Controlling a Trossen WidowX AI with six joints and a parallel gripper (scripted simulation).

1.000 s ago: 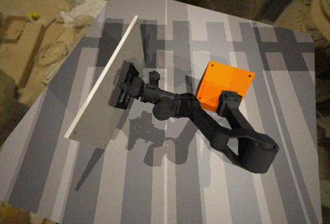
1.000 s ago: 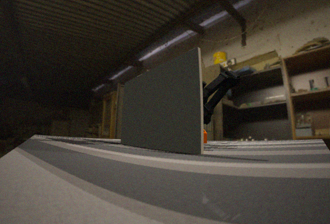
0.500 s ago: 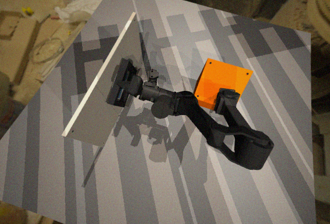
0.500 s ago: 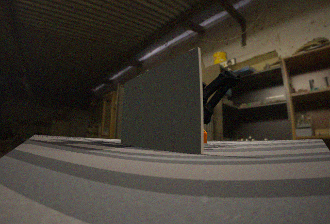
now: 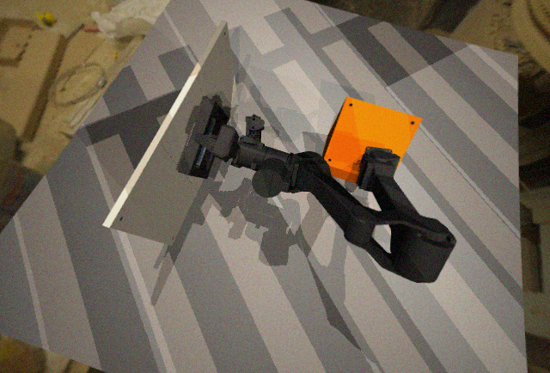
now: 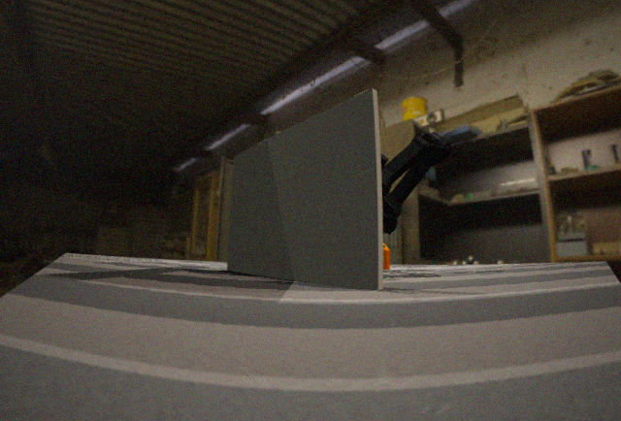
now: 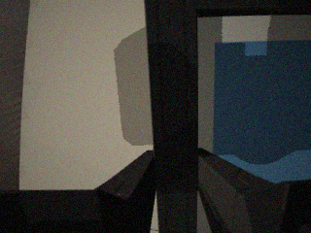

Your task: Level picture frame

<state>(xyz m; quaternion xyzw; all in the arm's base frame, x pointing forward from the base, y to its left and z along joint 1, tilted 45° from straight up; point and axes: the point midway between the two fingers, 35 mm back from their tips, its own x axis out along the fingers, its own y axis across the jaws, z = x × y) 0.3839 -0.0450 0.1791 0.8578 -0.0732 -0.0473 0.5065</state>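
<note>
Now: gripper tip 50 mm above the picture frame and 20 mm to the left of it. From my gripper tip the other things lie so: grey wall panel 60 mm below, 20 mm ahead, 10 mm to the right.
</note>
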